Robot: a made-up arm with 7 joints.
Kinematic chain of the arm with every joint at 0, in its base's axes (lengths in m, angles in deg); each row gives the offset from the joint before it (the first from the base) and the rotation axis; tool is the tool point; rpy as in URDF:
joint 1: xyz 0 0 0.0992 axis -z
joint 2: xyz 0 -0.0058 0.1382 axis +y
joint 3: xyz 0 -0.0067 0.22 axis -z
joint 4: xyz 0 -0.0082 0.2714 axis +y
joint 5: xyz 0 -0.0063 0.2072 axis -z
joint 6: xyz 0 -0.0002 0.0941 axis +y
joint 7: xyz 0 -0.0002 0.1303 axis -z
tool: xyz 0 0 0 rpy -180 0 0
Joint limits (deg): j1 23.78..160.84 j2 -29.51..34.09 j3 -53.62..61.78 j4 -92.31..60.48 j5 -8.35..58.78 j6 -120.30..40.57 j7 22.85..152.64
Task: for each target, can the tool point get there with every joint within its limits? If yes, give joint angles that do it. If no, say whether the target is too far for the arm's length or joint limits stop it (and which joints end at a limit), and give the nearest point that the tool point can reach.
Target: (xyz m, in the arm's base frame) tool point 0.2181 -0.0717 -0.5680
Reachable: no: joint limits stop it (at a limit: joint 1, joint 2, joint 4) | nearest point 0.4532 0.0777 0.3862 | short by 0.994 m
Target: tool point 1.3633 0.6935 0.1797
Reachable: no: too far | nearest point 0.5763 0.2931 0.5127 | short by 0.944 m
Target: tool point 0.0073 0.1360 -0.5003
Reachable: no: joint limits stop it (at a limit: joint 2, joint 4) | nearest point 0.0243 0.4536 0.3835 | short by 0.939 m
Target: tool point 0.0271 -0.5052 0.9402
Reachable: yes | joints 65.90 19.13 37.04 45.26 14.17 -18.19 42.98
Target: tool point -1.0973 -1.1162 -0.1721
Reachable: no: too far | nearest point -0.4753 -0.4835 0.5387 | short by 1.137 m
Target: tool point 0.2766 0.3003 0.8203
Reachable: yes | joints 147.05 -6.59 -20.29 -49.86 21.09 -71.29 48.52
